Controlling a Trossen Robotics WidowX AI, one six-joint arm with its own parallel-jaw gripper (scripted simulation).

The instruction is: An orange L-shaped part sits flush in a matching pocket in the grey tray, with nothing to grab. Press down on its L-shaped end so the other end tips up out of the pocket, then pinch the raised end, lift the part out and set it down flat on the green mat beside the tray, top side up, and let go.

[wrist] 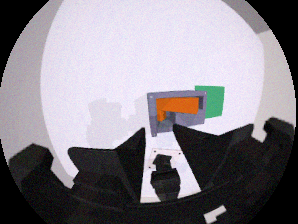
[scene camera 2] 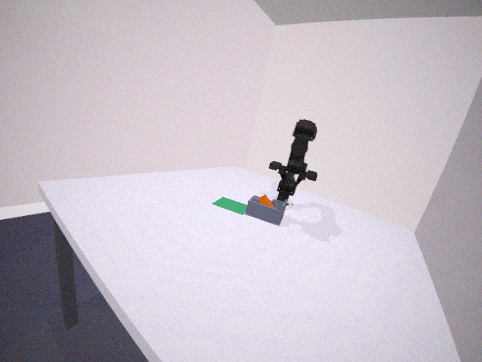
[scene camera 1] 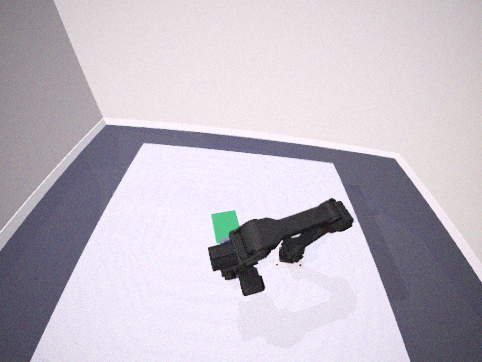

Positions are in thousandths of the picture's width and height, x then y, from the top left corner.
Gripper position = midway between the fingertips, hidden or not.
gripper: wrist 535,578; scene camera 2 596,526; scene camera 1 503,736
